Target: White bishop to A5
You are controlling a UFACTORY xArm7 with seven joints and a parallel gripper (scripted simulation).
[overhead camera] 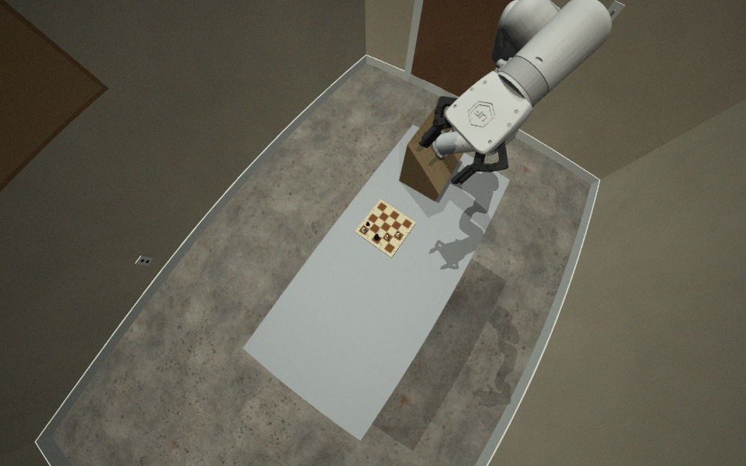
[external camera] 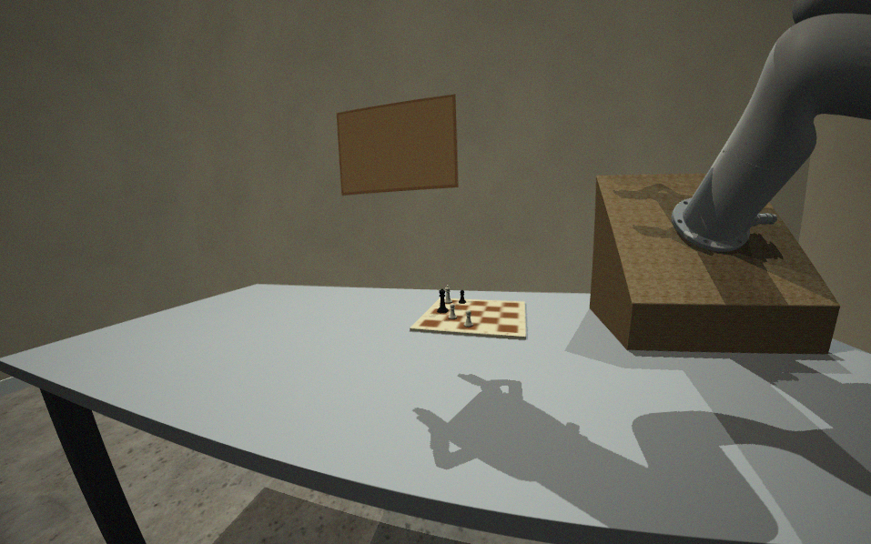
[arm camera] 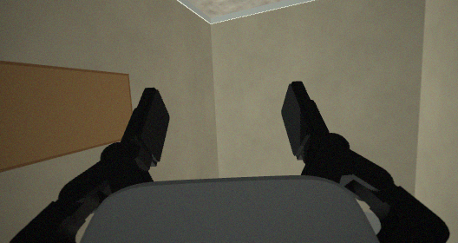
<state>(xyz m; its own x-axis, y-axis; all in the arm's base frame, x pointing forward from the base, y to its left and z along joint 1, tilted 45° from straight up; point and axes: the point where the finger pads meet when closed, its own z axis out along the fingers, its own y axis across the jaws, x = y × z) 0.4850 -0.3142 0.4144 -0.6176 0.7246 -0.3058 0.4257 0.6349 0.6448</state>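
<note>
Right now the white bishop is 20 mm ahead of my hand, 180 mm to the right of it and 680 mm below it. Round my hand: black pawn (20 mm behind, 180 mm to the right, 680 mm below); tall black piece (20 mm ahead, 110 mm to the right, 670 mm below); chessboard (60 mm behind, 100 mm to the right, 700 mm below).
</note>
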